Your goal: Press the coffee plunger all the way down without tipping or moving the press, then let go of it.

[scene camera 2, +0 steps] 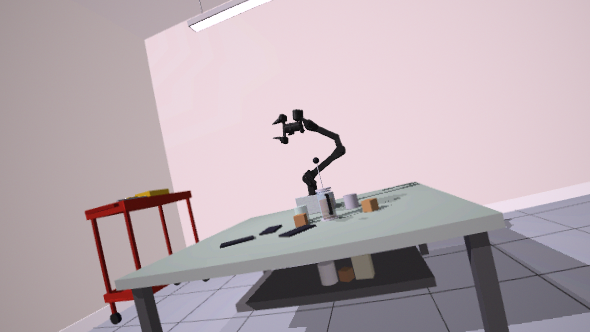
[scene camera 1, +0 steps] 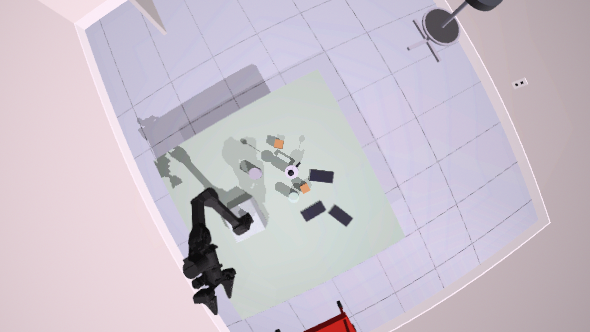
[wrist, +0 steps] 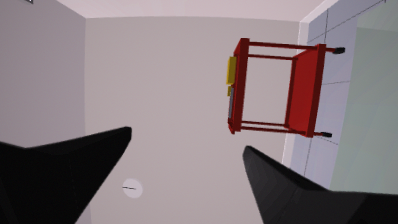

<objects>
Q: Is my gripper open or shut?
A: Open.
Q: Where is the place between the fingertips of my gripper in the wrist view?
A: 189, 142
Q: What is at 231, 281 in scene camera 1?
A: My gripper.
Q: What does my gripper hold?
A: Nothing.
</objects>
